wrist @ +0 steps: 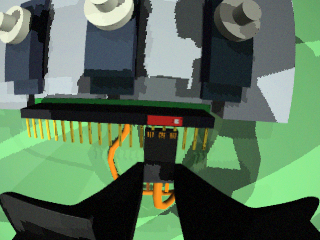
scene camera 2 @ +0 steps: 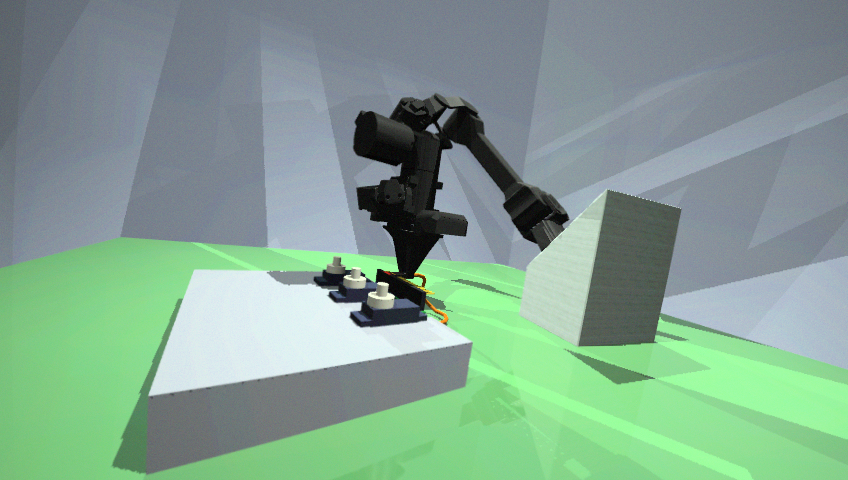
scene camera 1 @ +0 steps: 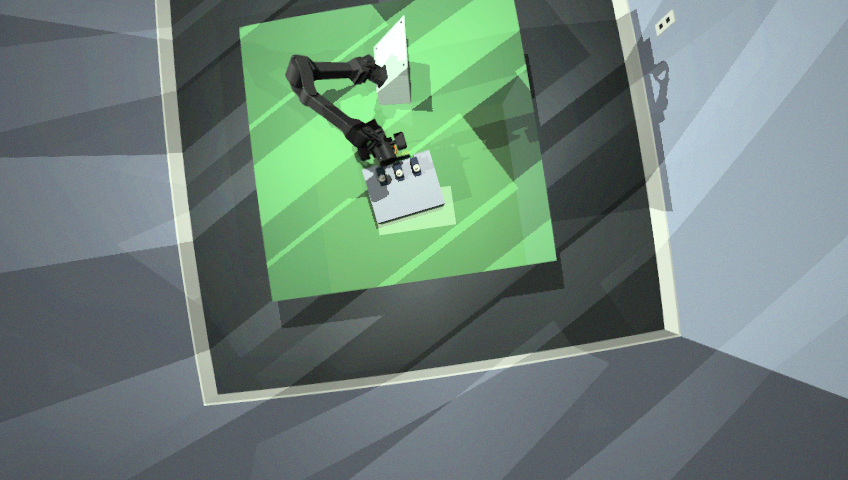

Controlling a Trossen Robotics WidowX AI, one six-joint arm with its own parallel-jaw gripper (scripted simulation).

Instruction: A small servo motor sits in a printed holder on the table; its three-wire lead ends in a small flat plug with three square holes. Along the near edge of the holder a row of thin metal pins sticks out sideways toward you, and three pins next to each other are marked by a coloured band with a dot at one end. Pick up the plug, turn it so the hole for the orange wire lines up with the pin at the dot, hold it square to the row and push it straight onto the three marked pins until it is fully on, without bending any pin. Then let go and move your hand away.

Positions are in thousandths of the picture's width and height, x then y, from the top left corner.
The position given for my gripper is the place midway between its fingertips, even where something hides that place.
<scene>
In view: my gripper (scene camera 2: 478,572), a grey holder (scene camera 1: 489,405) and a black pin strip (scene camera 2: 473,603).
My gripper is seen too in the wrist view (wrist: 495,706). The black pin strip is seen too in the wrist view (wrist: 264,473).
</scene>
